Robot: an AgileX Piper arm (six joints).
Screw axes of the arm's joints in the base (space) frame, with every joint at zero. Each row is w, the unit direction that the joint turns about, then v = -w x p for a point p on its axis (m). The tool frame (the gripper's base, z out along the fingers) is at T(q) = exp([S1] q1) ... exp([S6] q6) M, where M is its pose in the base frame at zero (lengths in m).
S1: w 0 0 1 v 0.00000 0.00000 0.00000
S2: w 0 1 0 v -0.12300 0.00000 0.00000
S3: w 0 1 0 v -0.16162 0.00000 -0.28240
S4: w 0.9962 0 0.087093 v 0.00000 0.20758 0.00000
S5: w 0 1 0 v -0.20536 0.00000 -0.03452
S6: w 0.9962 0 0.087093 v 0.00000 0.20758 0.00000
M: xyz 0.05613 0.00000 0.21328 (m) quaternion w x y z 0.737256 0 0.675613 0
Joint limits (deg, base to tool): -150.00..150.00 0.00..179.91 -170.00..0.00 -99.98..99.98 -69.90..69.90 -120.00..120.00
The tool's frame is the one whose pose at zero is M.
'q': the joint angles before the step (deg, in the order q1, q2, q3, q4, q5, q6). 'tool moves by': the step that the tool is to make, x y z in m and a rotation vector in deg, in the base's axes. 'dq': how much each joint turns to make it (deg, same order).
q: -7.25 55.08 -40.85 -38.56 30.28 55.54
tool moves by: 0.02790 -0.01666 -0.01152 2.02 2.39 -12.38
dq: 0.00 9.33 -3.56 -11.89 6.09 19.27
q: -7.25 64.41 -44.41 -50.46 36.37 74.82
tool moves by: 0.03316 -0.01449 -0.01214 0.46 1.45 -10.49
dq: 0.00 10.21 -5.18 -7.19 6.00 13.69
